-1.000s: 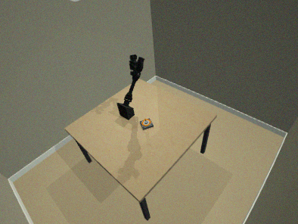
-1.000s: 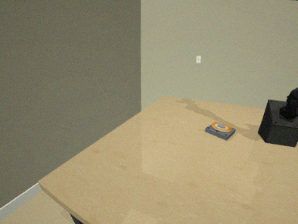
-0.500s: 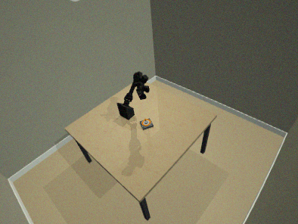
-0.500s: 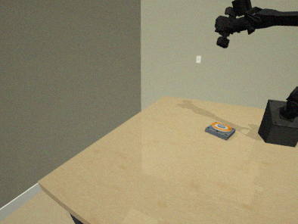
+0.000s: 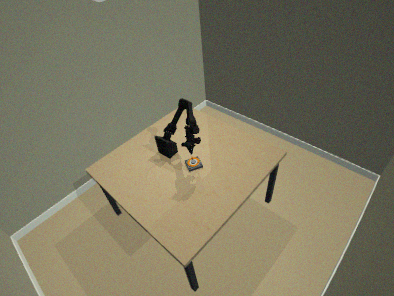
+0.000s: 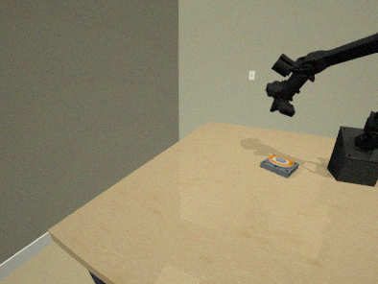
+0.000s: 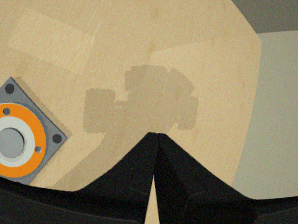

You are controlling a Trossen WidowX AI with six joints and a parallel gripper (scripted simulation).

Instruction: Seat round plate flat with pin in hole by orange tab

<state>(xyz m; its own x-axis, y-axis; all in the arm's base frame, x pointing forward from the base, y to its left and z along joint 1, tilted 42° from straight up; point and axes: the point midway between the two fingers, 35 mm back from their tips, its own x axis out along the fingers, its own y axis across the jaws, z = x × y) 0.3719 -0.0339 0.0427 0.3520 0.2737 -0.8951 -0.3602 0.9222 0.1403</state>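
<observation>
The grey square base lies 80 mm behind my gripper tip, 60 mm to the left of it and 200 mm below it.
</observation>
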